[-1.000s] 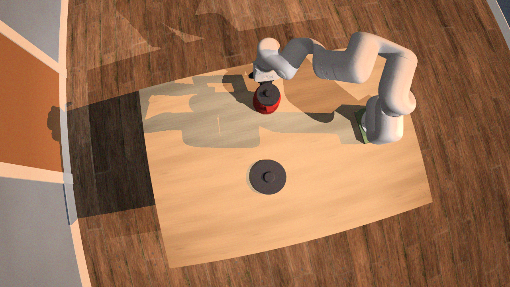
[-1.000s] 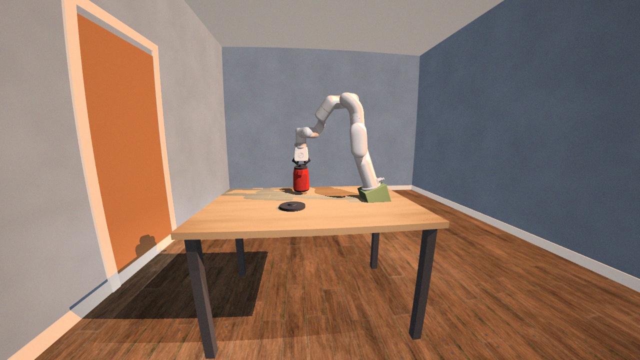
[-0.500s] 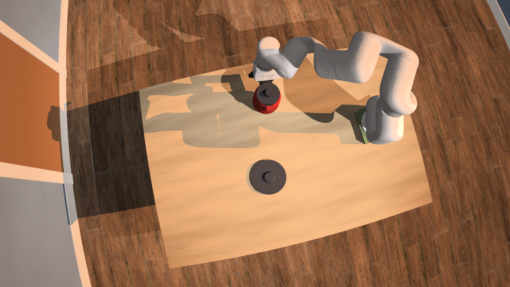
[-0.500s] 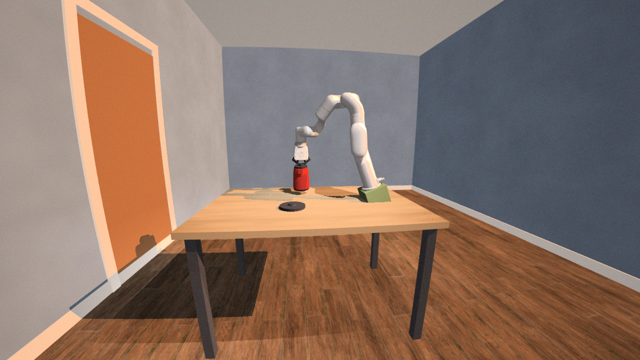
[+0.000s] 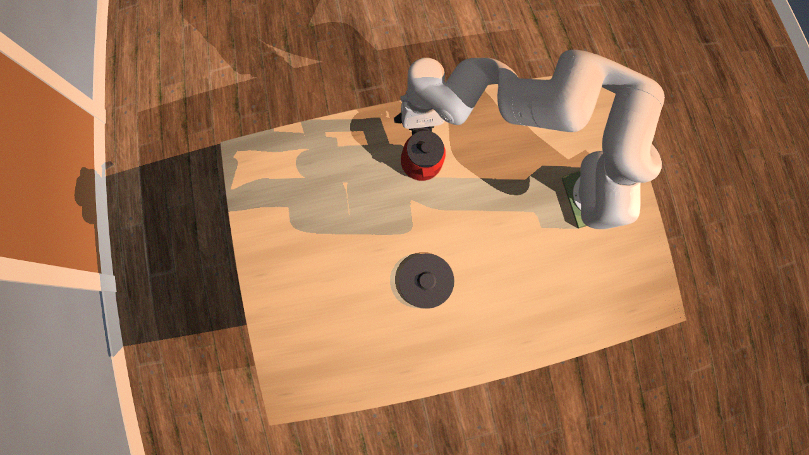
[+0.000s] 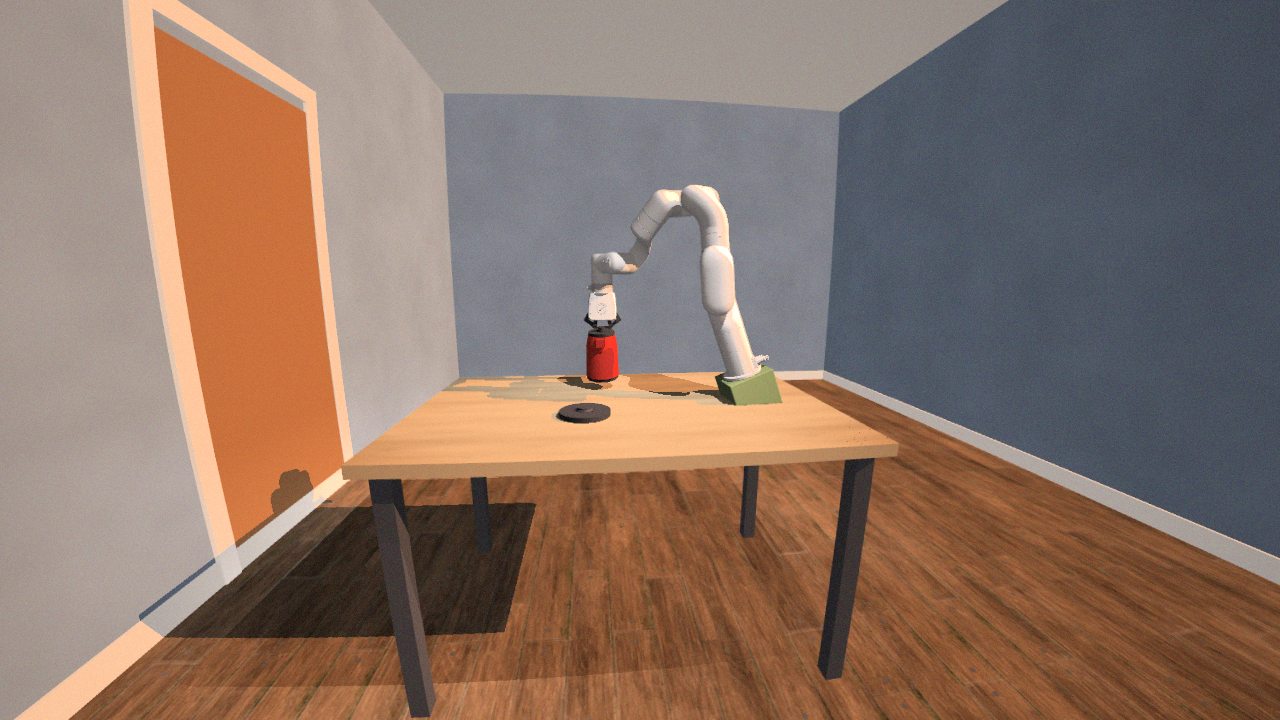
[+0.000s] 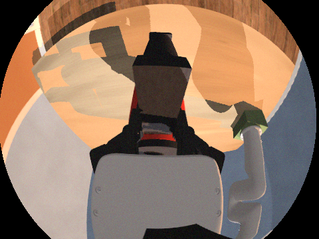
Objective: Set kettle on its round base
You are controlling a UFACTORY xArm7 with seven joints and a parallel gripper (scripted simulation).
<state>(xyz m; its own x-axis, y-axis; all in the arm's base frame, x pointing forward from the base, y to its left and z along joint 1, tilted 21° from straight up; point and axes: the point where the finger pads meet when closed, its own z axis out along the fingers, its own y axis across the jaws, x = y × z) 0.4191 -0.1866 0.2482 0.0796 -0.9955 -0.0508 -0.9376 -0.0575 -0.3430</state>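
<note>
My gripper is now 20 mm to the right of the red kettle and 60 mm above it. Also, from my hand: dark round base 380 mm to the left, 180 mm below.
</note>
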